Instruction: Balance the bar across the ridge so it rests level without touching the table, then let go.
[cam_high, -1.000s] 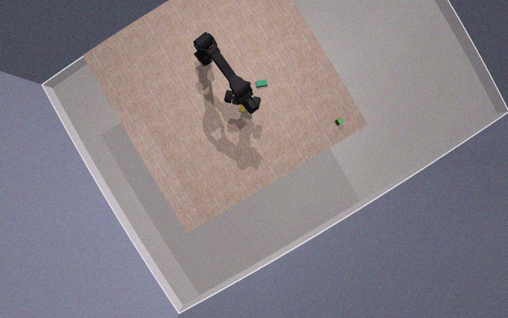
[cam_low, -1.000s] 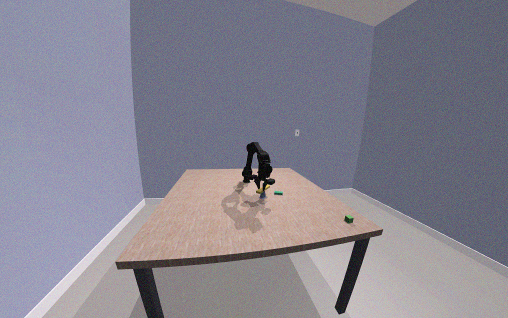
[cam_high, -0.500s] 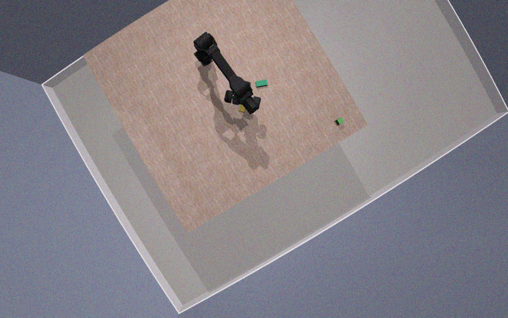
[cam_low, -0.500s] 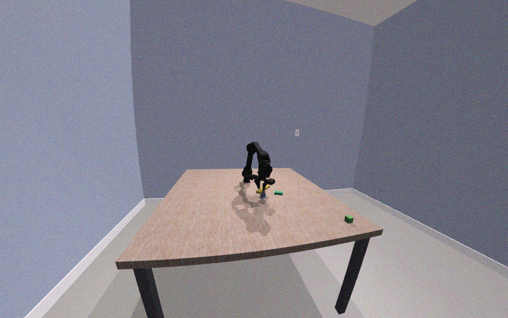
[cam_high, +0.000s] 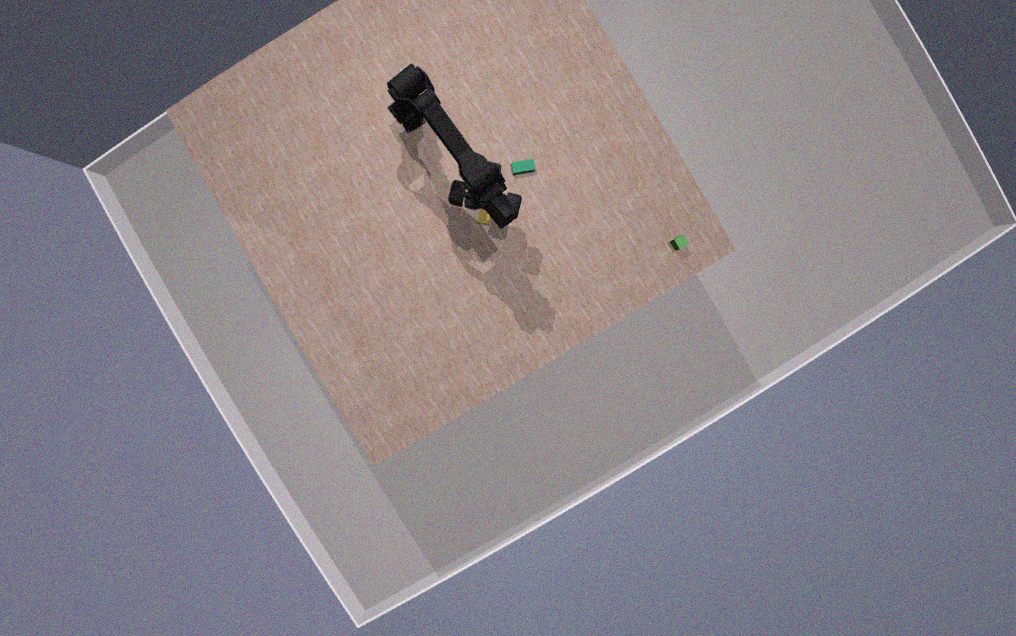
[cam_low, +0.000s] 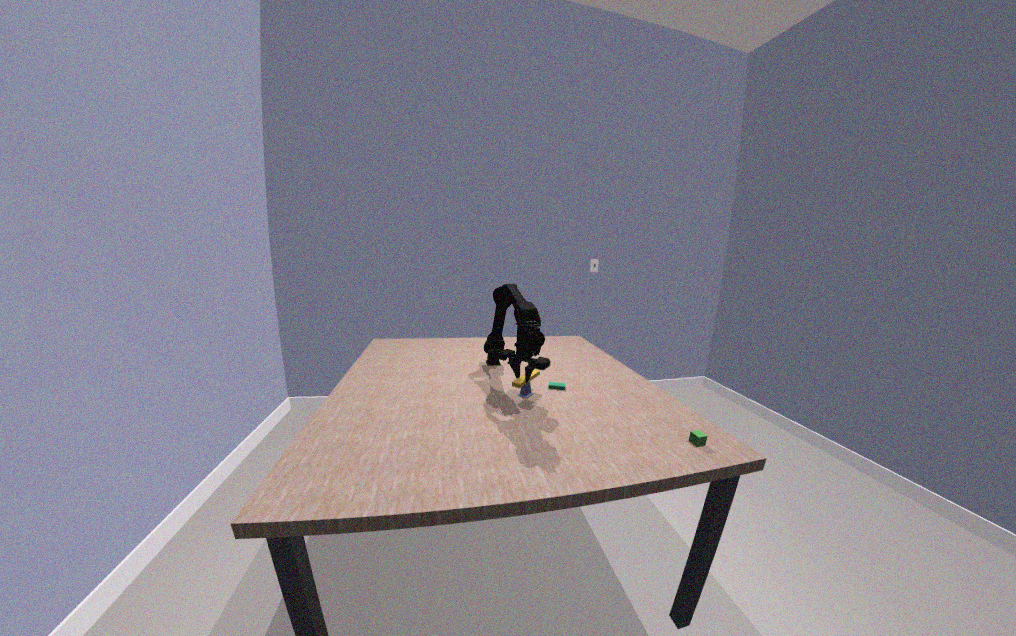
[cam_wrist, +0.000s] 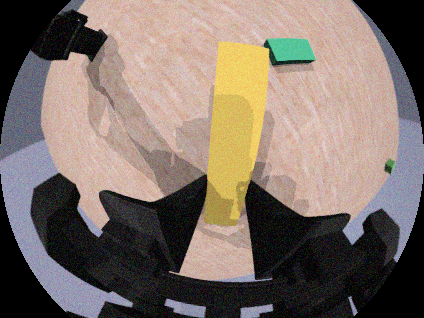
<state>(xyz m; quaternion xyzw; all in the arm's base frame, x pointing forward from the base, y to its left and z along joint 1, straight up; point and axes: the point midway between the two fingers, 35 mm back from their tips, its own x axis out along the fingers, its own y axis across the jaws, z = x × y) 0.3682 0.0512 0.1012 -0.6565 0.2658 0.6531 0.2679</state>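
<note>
My gripper tip is 2 cm to the right of the yellow bar and 2 cm past it. From my gripper tip the other things lie so: teal-green block 16 cm to the left, 6 cm below, 6 cm behind; green cube 45 cm to the left, 37 cm ahead, 5 cm below.
</note>
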